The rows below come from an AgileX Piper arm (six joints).
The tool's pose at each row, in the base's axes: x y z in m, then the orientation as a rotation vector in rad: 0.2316 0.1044 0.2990 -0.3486 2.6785 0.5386; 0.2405 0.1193 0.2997 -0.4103 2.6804 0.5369; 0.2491 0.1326 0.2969 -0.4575 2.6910 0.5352; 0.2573 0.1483 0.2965 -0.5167 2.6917 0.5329; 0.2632 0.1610 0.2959 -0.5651 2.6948 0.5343; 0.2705 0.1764 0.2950 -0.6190 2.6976 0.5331; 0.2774 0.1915 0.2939 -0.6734 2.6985 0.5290; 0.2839 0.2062 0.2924 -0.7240 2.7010 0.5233; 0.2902 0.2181 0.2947 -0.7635 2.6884 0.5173; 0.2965 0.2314 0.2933 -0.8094 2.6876 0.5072; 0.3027 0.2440 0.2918 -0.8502 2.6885 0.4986; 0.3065 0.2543 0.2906 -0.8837 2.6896 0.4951; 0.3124 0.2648 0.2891 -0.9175 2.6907 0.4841
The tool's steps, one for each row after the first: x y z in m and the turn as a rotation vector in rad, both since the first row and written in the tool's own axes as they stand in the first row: -0.0107 0.0108 0.0084 -0.0081 0.0172 -0.0402; -0.0194 0.0191 0.0191 -0.0138 0.0397 -0.0683; -0.0291 0.0305 0.0285 -0.0214 0.0569 -0.1064; -0.0362 0.0399 0.0362 -0.0298 0.0743 -0.1360; -0.0449 0.0511 0.0457 -0.0373 0.0937 -0.1692; -0.0531 0.0621 0.0551 -0.0431 0.1120 -0.2034; -0.0607 0.0728 0.0645 -0.0472 0.1311 -0.2346; -0.0692 0.0822 0.0695 -0.0499 0.1331 -0.2636; -0.0764 0.0917 0.0782 -0.0505 0.1485 -0.2933; -0.0834 0.1006 0.0867 -0.0513 0.1643 -0.3188; -0.0880 0.1083 0.0932 -0.0544 0.1781 -0.3388; -0.0944 0.1154 0.1007 -0.0525 0.1919 -0.3602
